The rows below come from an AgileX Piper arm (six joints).
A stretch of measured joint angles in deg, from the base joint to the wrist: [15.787, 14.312, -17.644, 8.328, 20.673, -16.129]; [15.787, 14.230, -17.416, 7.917, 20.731, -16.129]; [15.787, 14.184, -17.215, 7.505, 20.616, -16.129]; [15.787, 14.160, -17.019, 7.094, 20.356, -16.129]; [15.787, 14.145, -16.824, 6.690, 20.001, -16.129]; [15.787, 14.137, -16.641, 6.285, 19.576, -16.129]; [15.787, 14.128, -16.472, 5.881, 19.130, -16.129]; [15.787, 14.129, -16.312, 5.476, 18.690, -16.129]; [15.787, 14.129, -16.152, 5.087, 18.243, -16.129]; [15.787, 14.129, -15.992, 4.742, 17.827, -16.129]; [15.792, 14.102, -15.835, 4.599, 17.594, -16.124]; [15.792, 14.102, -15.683, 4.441, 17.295, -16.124]
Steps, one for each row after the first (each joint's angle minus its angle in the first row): [0.000, -0.082, 0.228, -0.411, 0.058, 0.000]; [0.000, -0.128, 0.429, -0.823, -0.057, 0.000]; [0.000, -0.152, 0.625, -1.234, -0.317, 0.000]; [0.000, -0.167, 0.820, -1.638, -0.672, 0.000]; [0.000, -0.175, 1.003, -2.043, -1.097, 0.000]; [0.000, -0.184, 1.172, -2.447, -1.543, 0.000]; [0.000, -0.183, 1.332, -2.852, -1.983, 0.000]; [0.000, -0.183, 1.492, -3.241, -2.430, 0.000]; [0.000, -0.183, 1.652, -3.586, -2.846, 0.000]; [0.005, -0.210, 1.809, -3.729, -3.079, 0.005]; [0.005, -0.210, 1.961, -3.887, -3.378, 0.005]
